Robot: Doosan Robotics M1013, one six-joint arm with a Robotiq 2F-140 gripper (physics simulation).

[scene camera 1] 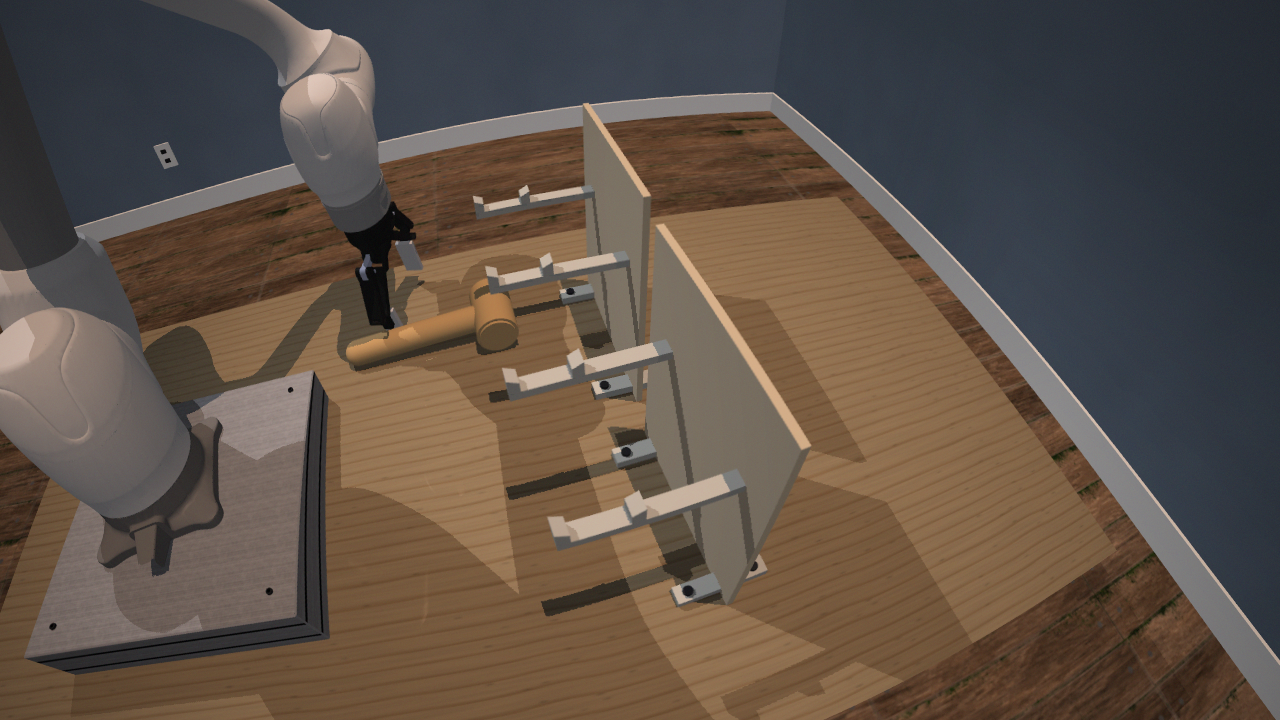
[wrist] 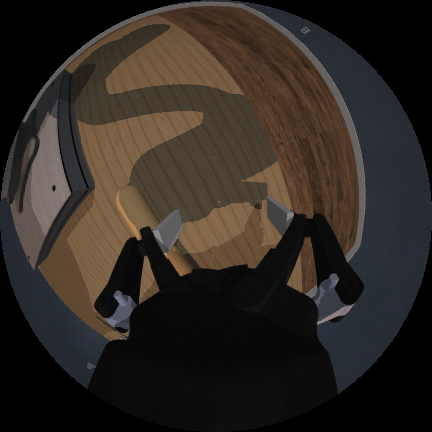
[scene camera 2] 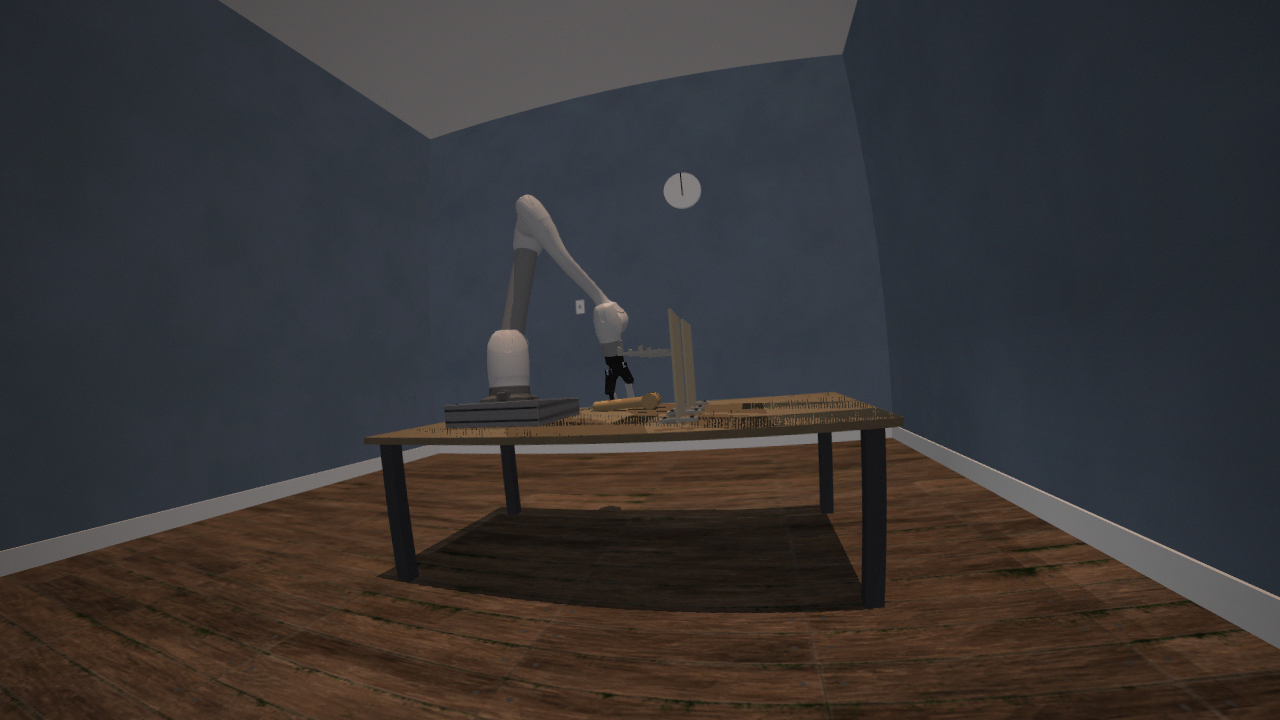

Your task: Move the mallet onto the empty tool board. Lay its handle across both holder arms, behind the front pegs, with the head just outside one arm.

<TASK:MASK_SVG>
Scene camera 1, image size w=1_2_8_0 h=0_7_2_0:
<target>my gripper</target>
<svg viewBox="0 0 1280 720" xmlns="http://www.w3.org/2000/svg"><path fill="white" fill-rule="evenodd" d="M394 201L390 202L384 217L372 227L359 232L344 232L348 241L359 249L362 254L363 264L355 269L355 275L360 283L370 325L382 325L386 331L403 326L395 309L390 308L386 272L389 270L388 253L392 246L391 240L396 240L395 246L407 271L423 270L423 264L412 241L416 239L416 233L410 233L410 229L413 229L414 224L398 210Z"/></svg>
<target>wooden mallet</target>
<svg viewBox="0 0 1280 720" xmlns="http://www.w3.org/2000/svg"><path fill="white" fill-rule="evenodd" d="M509 292L490 295L488 279L480 280L470 290L469 299L471 306L354 340L347 346L347 360L352 365L362 366L475 332L477 341L483 348L493 351L505 349L511 346L519 335Z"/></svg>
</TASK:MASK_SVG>
